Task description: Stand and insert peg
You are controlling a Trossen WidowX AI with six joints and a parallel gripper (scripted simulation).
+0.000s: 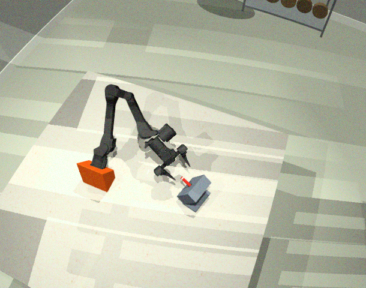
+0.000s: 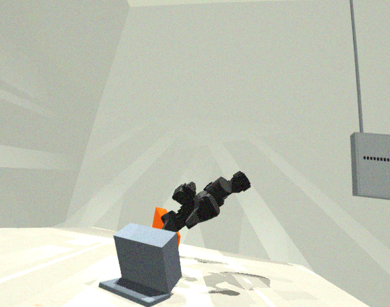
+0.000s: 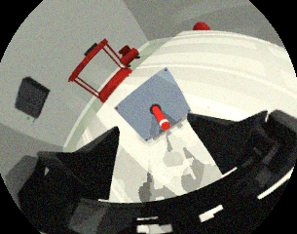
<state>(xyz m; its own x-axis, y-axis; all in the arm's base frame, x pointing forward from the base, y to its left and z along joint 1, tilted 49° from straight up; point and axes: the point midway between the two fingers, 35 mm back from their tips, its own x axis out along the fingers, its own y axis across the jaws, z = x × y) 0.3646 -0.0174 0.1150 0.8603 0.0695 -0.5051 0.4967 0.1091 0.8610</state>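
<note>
The red peg is 2 cm ahead of my gripper tip, 2 cm to the right of it and 4 cm below it. The rest, counted from my gripper tip: grey-blue panel block 7 cm ahead, 4 cm to the right, 6 cm below.
</note>
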